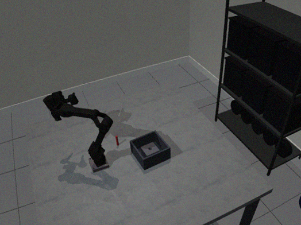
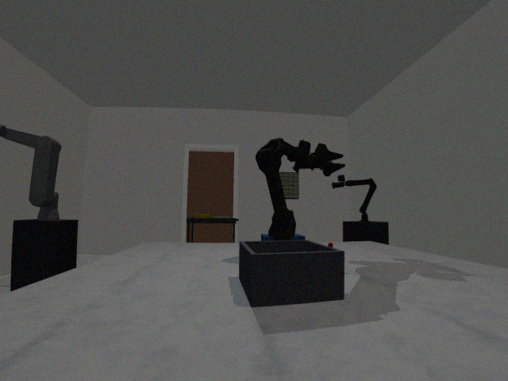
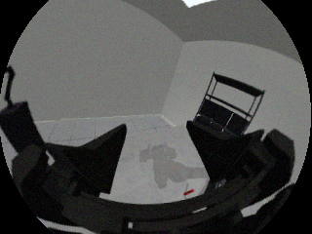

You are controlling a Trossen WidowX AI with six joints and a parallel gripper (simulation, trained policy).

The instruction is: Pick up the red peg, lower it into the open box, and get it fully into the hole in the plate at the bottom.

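Right now the red peg is 190 mm ahead of my gripper tip, 200 mm to the right of it and 350 mm below it. Also, from my gripper tip: dark box 320 mm ahead, 400 mm to the right, 370 mm below; plate 320 mm ahead, 400 mm to the right, 350 mm below.
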